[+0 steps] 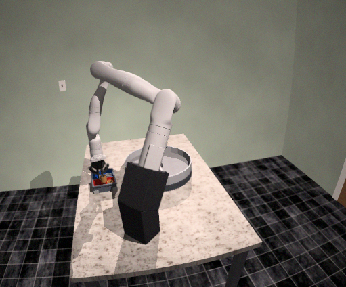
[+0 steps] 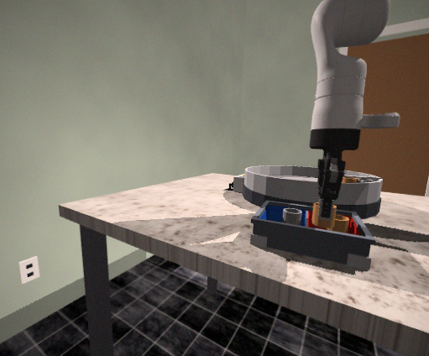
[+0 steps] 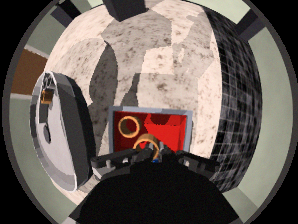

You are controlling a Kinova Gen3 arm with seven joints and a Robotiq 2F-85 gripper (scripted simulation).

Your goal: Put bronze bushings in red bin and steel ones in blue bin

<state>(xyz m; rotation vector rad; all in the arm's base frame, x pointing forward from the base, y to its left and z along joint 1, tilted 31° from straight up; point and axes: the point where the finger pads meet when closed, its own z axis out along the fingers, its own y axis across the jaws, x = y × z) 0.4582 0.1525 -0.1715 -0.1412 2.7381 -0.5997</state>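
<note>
Now: hand 3 cm short of the bin tray, 1 cm to the left of it and 5 cm above it. Round my hand: turntable: 4 cm ahead, 37 cm to the right, 2 cm below.
</note>
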